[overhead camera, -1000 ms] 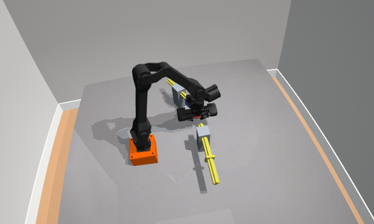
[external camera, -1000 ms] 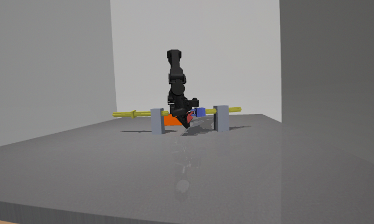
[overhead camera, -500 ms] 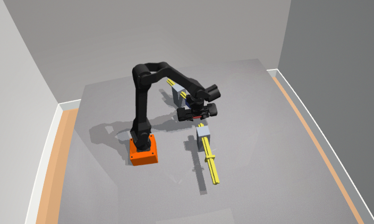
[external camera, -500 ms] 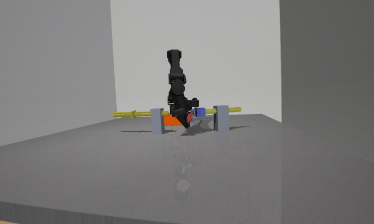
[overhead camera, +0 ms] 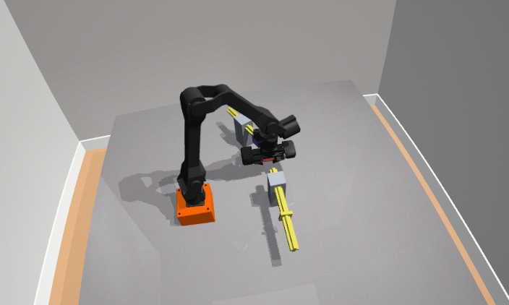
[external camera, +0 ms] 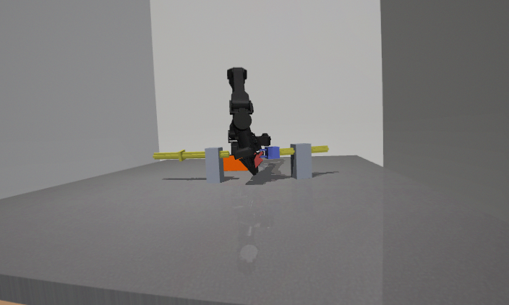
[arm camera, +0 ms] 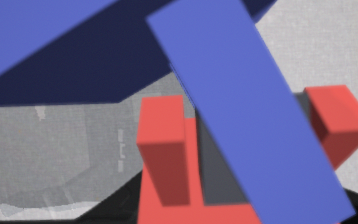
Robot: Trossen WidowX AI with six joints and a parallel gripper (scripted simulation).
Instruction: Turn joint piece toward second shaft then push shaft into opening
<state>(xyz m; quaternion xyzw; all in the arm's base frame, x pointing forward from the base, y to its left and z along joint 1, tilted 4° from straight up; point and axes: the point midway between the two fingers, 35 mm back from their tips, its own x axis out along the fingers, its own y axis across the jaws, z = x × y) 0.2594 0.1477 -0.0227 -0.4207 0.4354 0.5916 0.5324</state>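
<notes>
The red square joint piece is 5 cm above my gripper tip.
</notes>
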